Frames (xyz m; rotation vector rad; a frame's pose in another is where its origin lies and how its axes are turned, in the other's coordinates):
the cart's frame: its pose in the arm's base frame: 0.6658 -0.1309 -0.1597 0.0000 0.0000 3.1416
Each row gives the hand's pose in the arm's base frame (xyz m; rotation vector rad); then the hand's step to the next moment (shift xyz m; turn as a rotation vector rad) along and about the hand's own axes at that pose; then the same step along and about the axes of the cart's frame.
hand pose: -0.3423 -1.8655 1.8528 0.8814 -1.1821 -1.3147
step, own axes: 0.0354 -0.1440 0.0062 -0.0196 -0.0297 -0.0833
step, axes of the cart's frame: 0.0446 0.0491 -0.1328 -0.0755 -0.0041 -0.0500
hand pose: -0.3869 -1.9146 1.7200 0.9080 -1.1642 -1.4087
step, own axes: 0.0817 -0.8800 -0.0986 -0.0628 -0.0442 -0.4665
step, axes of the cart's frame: 0.1365 0.1154 -0.8711 -0.4449 0.0209 -0.1585
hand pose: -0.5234 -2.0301 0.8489 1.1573 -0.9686 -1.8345
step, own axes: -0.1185 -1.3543 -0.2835 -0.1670 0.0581 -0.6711
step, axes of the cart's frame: -0.0384 -0.6346 -1.2346 -0.6876 0.0157 -0.0931
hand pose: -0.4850 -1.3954 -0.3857 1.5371 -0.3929 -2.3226
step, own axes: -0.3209 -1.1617 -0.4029 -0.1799 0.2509 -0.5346
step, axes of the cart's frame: -0.3520 -1.1692 -0.3519 -0.5890 0.1789 0.0470
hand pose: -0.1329 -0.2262 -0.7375 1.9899 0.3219 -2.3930
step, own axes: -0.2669 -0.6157 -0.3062 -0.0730 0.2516 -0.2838
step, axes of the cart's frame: -0.2619 -0.6210 0.2999 -0.3250 0.2081 -0.0147
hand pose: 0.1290 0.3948 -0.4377 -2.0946 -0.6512 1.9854
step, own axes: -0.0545 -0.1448 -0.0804 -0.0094 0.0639 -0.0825
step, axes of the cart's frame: -0.0513 -0.1182 0.1175 -0.0929 0.0472 -0.0110
